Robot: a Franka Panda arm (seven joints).
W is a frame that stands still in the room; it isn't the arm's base.
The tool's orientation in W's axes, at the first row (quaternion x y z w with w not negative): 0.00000 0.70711 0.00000 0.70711
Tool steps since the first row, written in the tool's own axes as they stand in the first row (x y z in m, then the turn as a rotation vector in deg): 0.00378 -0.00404 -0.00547 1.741 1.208 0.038; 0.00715 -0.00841 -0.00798 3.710 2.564 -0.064; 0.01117 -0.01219 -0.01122 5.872 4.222 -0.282; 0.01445 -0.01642 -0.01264 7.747 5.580 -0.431; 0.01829 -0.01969 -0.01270 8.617 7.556 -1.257; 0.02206 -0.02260 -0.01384 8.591 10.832 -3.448; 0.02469 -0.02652 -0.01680 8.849 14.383 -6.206; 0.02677 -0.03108 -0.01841 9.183 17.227 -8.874
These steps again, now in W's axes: -0.00547 -0.00404 -0.00378 0.038 1.208 -1.741; -0.00798 -0.00841 -0.00715 -0.064 2.564 -3.710; -0.01122 -0.01219 -0.01117 -0.282 4.222 -5.872; -0.01264 -0.01642 -0.01445 -0.431 5.580 -7.747; -0.01270 -0.01969 -0.01829 -1.257 7.556 -8.617; -0.01384 -0.02260 -0.02206 -3.448 10.832 -8.591; -0.01680 -0.02652 -0.02469 -6.206 14.383 -8.849; -0.01841 -0.03108 -0.02677 -8.874 17.227 -9.183
